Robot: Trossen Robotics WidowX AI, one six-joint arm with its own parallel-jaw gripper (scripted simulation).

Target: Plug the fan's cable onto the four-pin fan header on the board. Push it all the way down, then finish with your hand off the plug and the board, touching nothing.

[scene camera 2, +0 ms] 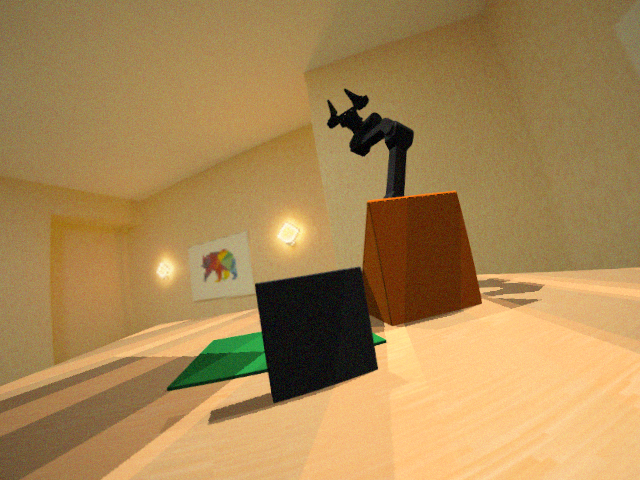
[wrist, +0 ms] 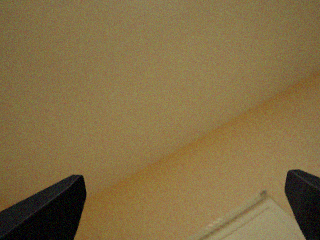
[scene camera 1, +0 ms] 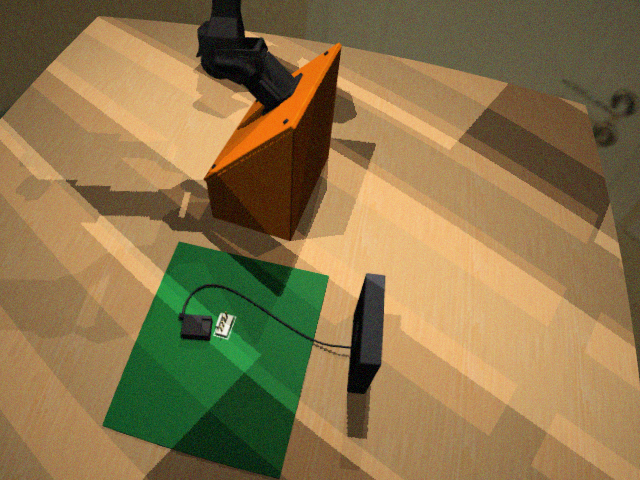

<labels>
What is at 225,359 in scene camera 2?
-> A green board.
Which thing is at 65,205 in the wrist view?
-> My gripper.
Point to a dark fan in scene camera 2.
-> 316,328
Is my gripper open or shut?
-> Open.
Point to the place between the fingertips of my gripper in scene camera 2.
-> At 335,94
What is my gripper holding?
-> Nothing.
</labels>
